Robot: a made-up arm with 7 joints.
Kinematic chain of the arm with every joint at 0, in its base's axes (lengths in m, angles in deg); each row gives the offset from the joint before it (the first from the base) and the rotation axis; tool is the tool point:
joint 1: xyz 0 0 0.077 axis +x
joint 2: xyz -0.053 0 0.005 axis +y
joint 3: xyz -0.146 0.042 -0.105 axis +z
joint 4: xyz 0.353 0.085 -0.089 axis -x
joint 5: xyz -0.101 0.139 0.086 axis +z
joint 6: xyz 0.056 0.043 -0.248 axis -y
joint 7: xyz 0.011 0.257 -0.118 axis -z
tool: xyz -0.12 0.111 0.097
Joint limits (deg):
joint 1: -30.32..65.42
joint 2: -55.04..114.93
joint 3: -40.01..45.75
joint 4: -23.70..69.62
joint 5: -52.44..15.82
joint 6: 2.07..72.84
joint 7: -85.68..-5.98
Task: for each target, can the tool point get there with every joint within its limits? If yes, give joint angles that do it. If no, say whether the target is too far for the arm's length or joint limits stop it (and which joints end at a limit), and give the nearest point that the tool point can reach.
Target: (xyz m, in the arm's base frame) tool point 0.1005 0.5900 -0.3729
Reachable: yes | joints -3.42 -5.12 -0.38 -3.26 -10.25 34.84 -31.18
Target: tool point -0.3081 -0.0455 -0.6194
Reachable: yes | joints -11.96 24.06 -25.11 58.63 5.75 25.00 -20.81
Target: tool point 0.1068 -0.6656 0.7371
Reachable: no: joint limits stop it (at a limit: joint 1, joint 2, joint 3, joint 5, joint 6) | nearest point -0.0298 -0.3061 0.7887 | short by 0.388 m
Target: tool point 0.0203 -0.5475 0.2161
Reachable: no: joint limits stop it (at a limit: joint 1, joint 3, joint 4, joint 5, joint 6, joint 7) | nearest point 0.1576 -0.4949 -0.1646 | short by 0.408 m
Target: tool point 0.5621 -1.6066 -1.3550
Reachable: no: too far | nearest point 0.1739 -0.5608 -0.4662 | short by 1.426 m
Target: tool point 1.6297 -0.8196 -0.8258
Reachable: no: too far | nearest point 0.6117 -0.3204 -0.2781 | short by 1.259 m
